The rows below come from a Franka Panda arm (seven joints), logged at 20 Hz.
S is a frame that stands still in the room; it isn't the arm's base.
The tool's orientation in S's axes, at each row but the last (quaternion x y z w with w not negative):
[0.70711 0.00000 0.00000 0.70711]
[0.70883 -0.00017 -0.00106 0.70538]
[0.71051 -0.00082 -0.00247 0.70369]
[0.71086 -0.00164 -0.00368 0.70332]
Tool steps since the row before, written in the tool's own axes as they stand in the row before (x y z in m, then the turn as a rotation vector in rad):
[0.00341 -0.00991 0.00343 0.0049 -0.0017 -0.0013]
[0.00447 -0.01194 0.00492 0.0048 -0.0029 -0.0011]
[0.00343 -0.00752 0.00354 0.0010 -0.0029 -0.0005]
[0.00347 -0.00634 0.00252 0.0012 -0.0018 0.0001]
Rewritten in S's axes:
[0.00341 -0.00343 -0.00991 0.0049 0.0013 -0.0017]
[0.00445 -0.00487 -0.01197 0.0048 0.0011 -0.0029]
[0.00340 -0.00348 -0.00756 0.0010 0.0005 -0.0029]
[0.00343 -0.00248 -0.00638 0.0012 -0.0001 -0.0018]

